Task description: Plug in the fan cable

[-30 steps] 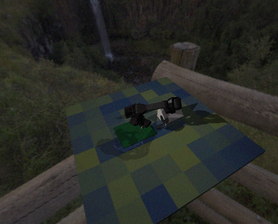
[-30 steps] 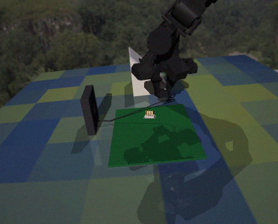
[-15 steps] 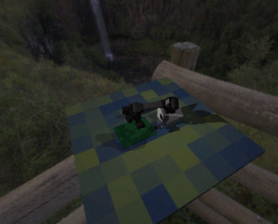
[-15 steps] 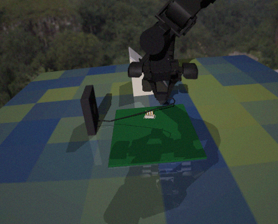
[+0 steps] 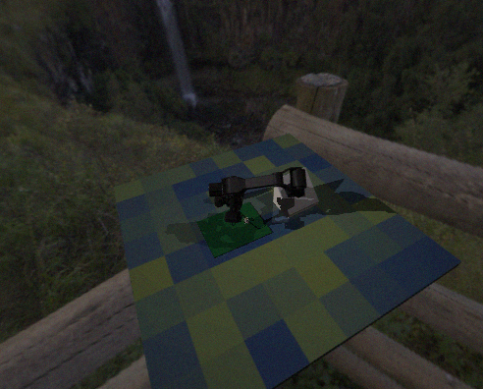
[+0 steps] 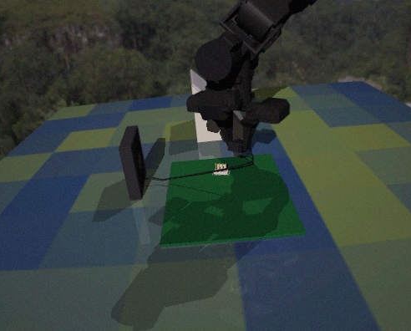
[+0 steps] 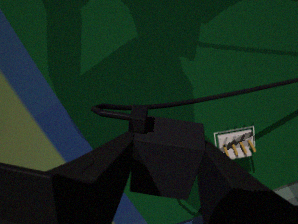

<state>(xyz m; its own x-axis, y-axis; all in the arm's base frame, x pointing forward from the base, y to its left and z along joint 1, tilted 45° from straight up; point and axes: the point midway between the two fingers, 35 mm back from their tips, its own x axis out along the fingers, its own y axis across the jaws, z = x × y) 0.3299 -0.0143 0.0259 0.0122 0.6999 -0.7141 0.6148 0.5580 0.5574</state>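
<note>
Right now my gripper tip is 30 mm to the left of the green board and 110 mm above it. Also, from my gripper tip: white four-pin fan header: 70 mm behind, 30 mm to the right, 90 mm below; then black fan: 70 mm behind, 210 mm to the right, 30 mm below; then black plug: 10 mm behind, 10 mm to the left.
</note>
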